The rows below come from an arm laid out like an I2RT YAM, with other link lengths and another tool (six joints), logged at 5 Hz.
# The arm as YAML. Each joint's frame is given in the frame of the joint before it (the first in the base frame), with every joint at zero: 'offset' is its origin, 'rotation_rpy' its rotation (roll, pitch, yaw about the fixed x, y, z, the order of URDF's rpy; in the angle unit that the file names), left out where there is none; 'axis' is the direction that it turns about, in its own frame. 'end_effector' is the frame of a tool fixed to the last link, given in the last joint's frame.
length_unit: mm
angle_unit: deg
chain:
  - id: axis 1
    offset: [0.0, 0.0, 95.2]
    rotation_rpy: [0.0, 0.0, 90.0]
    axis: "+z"
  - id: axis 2
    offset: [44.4, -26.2, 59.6]
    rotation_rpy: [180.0, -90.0, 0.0]
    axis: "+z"
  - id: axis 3
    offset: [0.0, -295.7, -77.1]
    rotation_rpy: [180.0, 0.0, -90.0]
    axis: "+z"
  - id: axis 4
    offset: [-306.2, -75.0, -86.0]
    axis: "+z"
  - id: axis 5
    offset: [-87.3, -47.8, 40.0]
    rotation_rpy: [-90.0, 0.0, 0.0]
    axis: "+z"
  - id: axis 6
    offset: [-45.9, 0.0, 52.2]
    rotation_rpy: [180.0, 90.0, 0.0]
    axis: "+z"
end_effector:
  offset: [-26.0, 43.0, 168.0]
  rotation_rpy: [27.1, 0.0, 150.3]
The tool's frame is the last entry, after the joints.
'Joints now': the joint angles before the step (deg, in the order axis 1, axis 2, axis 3, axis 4, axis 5, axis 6). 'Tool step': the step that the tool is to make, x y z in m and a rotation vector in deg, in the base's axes. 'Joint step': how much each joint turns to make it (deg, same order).
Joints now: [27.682 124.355 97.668 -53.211 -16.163 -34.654]
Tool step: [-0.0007 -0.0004 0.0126 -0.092 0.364 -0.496]
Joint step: [-0.001 -0.389 1.794 -2.403 0.000 0.524]
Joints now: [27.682 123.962 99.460 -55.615 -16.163 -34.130]
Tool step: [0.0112 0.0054 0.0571 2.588 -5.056 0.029]
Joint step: [-0.027 -5.001 1.807 -1.148 0.042 -0.069]
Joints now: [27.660 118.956 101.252 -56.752 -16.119 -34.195]
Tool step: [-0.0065 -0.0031 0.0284 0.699 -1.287 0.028]
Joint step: [0.019 -3.368 -0.044 -1.861 -0.023 -0.003]
